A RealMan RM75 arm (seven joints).
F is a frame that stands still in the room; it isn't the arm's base.
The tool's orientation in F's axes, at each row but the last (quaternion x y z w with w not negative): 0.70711 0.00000 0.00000 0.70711; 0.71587 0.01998 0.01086 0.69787; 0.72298 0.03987 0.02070 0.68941; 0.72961 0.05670 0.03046 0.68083; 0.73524 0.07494 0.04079 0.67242; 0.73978 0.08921 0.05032 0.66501; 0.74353 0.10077 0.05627 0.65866; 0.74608 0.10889 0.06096 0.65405; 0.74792 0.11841 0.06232 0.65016
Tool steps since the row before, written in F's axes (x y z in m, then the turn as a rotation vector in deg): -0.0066 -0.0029 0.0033 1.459 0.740 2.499; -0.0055 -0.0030 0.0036 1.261 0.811 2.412; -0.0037 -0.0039 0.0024 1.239 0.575 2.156; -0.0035 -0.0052 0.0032 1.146 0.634 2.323; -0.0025 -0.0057 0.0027 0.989 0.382 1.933; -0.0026 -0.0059 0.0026 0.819 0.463 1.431; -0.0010 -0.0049 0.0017 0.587 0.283 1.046; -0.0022 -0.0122 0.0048 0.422 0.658 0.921; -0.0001 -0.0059 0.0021 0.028 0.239 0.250
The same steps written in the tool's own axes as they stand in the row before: -0.0066 0.0033 0.0029 1.459 2.499 -0.740; -0.0057 0.0036 0.0027 1.265 2.408 -0.817; -0.0041 0.0025 0.0035 1.230 2.162 -0.572; -0.0042 0.0034 0.0045 1.139 2.321 -0.653; -0.0035 0.0030 0.0049 0.959 1.946 -0.395; -0.0038 0.0030 0.0050 0.831 1.428 -0.451; -0.0022 0.0022 0.0043 0.583 1.049 -0.279; -0.0053 0.0060 0.0106 0.521 0.867 -0.661; -0.0017 0.0028 0.0053 0.074 0.219 -0.259
